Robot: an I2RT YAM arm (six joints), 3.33 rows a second.
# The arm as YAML. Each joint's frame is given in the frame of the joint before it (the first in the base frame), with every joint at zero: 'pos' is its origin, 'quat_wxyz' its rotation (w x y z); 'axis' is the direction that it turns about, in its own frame. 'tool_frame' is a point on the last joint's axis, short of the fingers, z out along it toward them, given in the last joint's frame.
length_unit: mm
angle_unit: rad
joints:
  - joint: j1
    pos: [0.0, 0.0, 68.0]
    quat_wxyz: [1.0, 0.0, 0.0, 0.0]
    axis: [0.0, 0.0, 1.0]
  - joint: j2
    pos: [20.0, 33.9, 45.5]
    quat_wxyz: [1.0, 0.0, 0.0, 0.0]
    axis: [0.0, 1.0, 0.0]
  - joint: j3
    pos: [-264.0, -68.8, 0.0]
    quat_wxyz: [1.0, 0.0, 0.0, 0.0]
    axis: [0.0, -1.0, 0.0]
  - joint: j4
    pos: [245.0, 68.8, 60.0]
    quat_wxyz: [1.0, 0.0, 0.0, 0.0]
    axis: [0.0, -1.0, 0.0]
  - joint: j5
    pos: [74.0, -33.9, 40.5]
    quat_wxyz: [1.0, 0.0, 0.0, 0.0]
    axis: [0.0, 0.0, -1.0]
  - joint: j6
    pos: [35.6, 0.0, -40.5]
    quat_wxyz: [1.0, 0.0, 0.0, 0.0]
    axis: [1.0, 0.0, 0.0]
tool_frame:
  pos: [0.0, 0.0, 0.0]
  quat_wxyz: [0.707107, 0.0, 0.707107, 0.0]
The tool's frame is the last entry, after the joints.
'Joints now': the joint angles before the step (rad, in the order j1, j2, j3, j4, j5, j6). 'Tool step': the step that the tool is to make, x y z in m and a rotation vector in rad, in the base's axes. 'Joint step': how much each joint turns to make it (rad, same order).
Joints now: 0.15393, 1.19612, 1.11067, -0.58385, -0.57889, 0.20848
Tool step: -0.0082, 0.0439, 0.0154, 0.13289, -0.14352, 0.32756
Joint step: 0.15251, 0.00108, -0.00005, 0.15674, -0.19920, -0.02294
